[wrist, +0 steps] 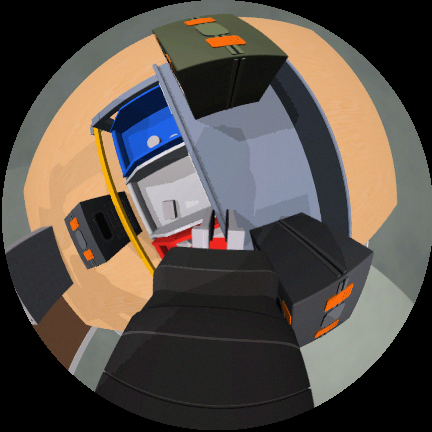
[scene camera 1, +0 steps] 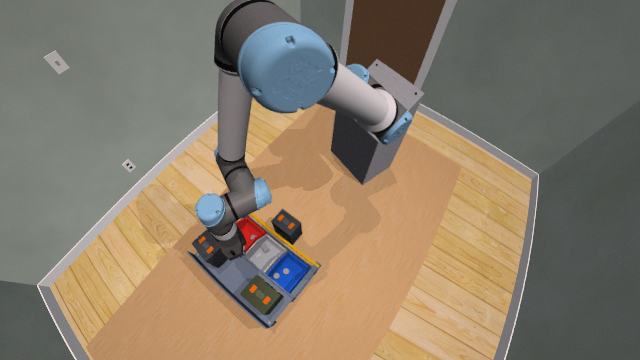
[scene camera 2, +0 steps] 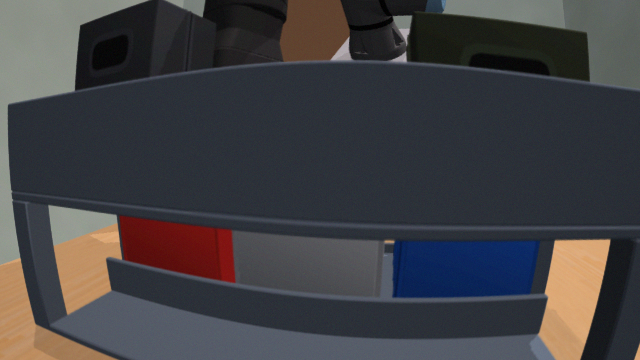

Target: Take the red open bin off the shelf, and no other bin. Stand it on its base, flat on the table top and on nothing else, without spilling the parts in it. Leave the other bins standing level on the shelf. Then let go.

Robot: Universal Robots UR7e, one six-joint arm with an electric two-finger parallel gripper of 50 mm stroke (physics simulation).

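Places are measured from the arm's base along level axes (x ahead, y left, z up), in centimetres.
Pixels of known places: gripper, between the fingertips: (wrist: 219,218); arm's base, origin of its link: (scene camera 2: 378,50).
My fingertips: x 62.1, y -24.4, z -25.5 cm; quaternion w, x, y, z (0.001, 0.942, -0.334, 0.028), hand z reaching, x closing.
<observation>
For each thing: its top centre in the pictures, then the offset to it from my fingertips. "spot": a spot on its surface instead.
- red open bin, centre of its top: (scene camera 2: 209,192) (wrist: 207,264) (scene camera 1: 239,236) dy -5.0, dx -5.8, dz -2.6 cm
- shelf, a spot on its surface: (scene camera 2: 320,145) spot: dy +3.9, dx +14.7, dz +2.3 cm
- grey bin, centre of its top: (scene camera 2: 326,198) (wrist: 172,190) (scene camera 1: 260,255) dy +5.8, dx -2.8, dz -2.6 cm
- blue bin, centre of its top: (scene camera 2: 455,203) (wrist: 145,118) (scene camera 1: 284,275) dy +16.6, dx +0.1, dz -2.6 cm
- green case, centre of its top: (scene camera 2: 486,36) (wrist: 210,27) (scene camera 1: 259,294) dy +14.2, dx +9.6, dz +9.2 cm
- smaller black case, centre of its top: (wrist: 80,239) (scene camera 1: 286,221) dy +9.9, dx -17.2, dz +2.5 cm
- yellow front rail, centre of its top: (wrist: 121,217) (scene camera 1: 279,236) dy +8.4, dx -12.8, dz -4.2 cm
The red open bin (scene camera 1: 247,231) (scene camera 2: 170,245) (wrist: 217,244) stands on the shelf (scene camera 1: 237,272) (scene camera 2: 320,145) (wrist: 280,160) at the end of the row, with small grey parts inside. My gripper (wrist: 219,218) is shut on the rim of the red bin, on the side by the upper deck's edge. The arm hides part of the bin in the wrist view, and the fingertips are hidden in both scene views. The grey bin (scene camera 1: 267,254) (scene camera 2: 305,262) (wrist: 172,187) stands close beside the red bin. The blue bin (scene camera 1: 290,270) (scene camera 2: 465,270) (wrist: 145,127) stands beyond it. Both hold parts.
A black case (scene camera 1: 207,250) (scene camera 2: 150,45) (wrist: 310,260) stands on the upper deck close to my gripper. A green case (scene camera 1: 260,295) (scene camera 2: 500,35) (wrist: 215,60) stands at its other end. A smaller black case (scene camera 1: 287,226) (wrist: 102,230) stands on the table beyond the yellow front rail (scene camera 1: 296,249).
</observation>
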